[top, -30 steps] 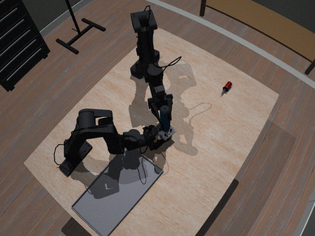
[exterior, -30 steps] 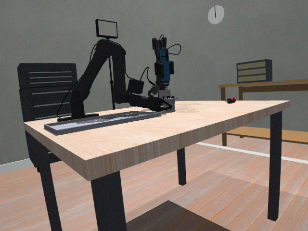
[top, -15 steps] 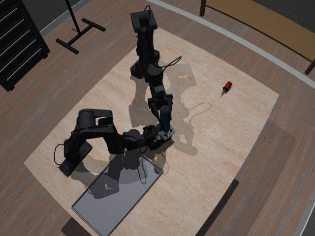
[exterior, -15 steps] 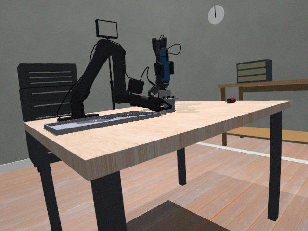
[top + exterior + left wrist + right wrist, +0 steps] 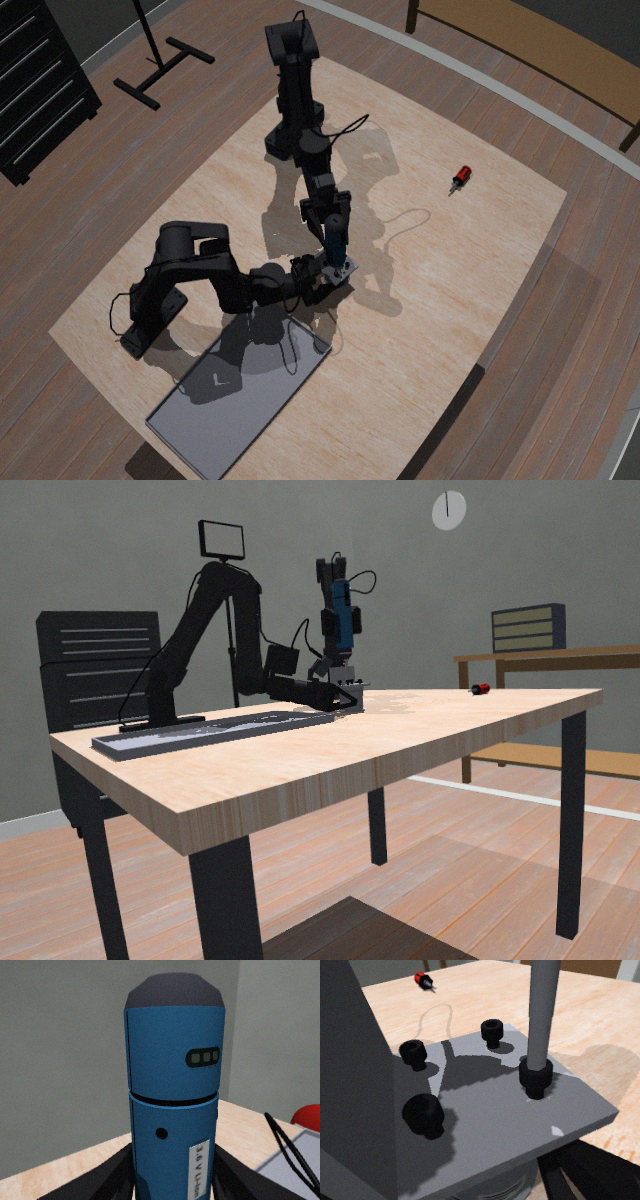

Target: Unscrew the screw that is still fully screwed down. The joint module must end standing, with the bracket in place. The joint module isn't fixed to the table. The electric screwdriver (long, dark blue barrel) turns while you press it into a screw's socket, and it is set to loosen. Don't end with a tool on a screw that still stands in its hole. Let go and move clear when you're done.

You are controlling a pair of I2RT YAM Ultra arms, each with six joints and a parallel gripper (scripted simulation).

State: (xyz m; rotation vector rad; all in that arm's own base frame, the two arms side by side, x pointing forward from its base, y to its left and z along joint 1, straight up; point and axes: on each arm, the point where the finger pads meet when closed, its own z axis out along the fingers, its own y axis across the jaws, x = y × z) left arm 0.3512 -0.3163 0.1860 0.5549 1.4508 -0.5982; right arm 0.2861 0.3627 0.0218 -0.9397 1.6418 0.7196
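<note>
The grey bracket is 5 cm above my right hand. The rest, counted from my right hand: shallow grey tray: 5 cm behind, 35 cm to the right, 2 cm below; then small red-handled screwdriver: 15 cm ahead, 41 cm to the left, 1 cm below.
</note>
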